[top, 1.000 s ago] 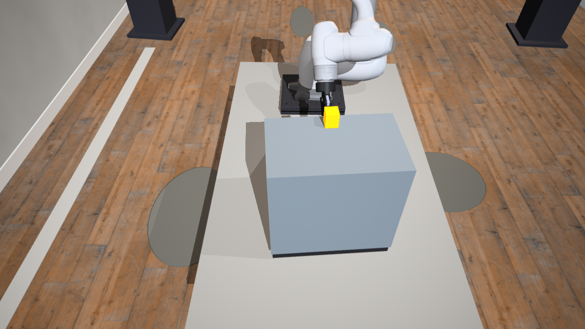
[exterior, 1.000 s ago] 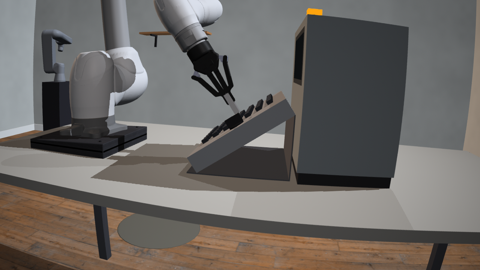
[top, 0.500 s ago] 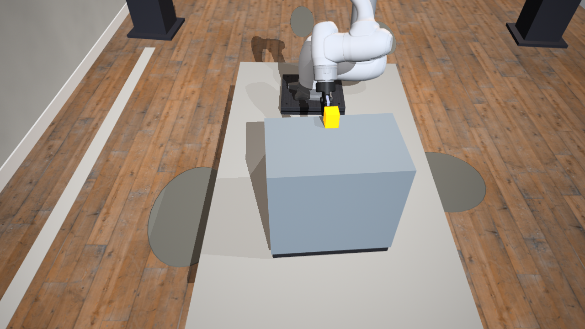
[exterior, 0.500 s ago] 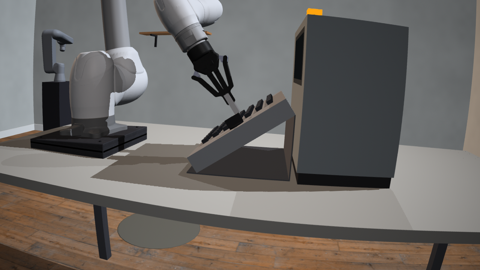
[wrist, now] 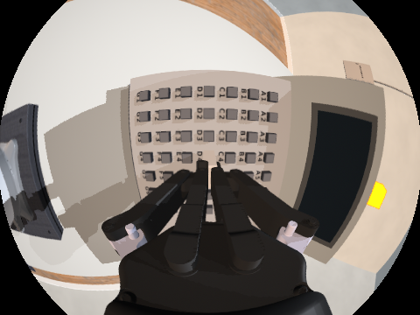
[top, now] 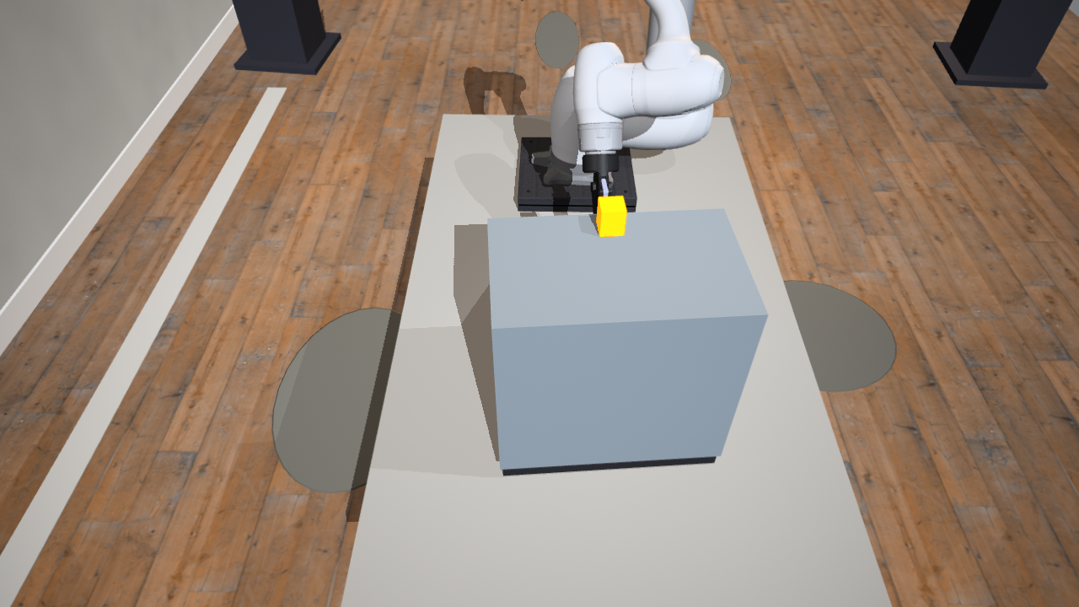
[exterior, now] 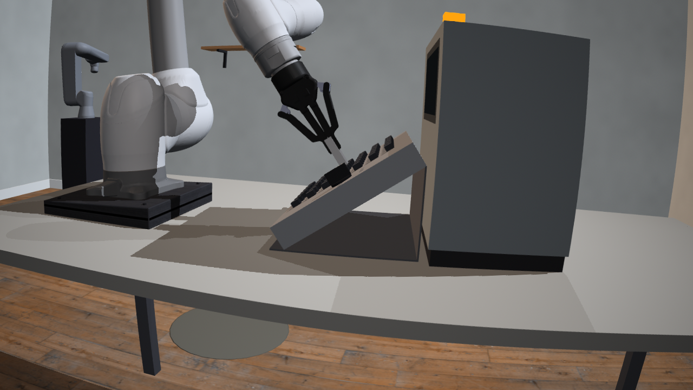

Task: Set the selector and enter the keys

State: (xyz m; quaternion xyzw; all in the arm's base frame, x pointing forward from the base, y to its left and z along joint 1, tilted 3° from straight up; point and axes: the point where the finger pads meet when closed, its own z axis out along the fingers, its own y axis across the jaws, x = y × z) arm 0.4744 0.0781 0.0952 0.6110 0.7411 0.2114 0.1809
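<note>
Right now my hand is 1 cm past the key, 3 cm to the right of it and 5 cm above it. From my hand the other things lie so: black selector knob 6 cm ahead, 15 cm to the right, 2 cm below; sloped keypad panel 6 cm ahead, 4 cm to the right, 7 cm below.
</note>
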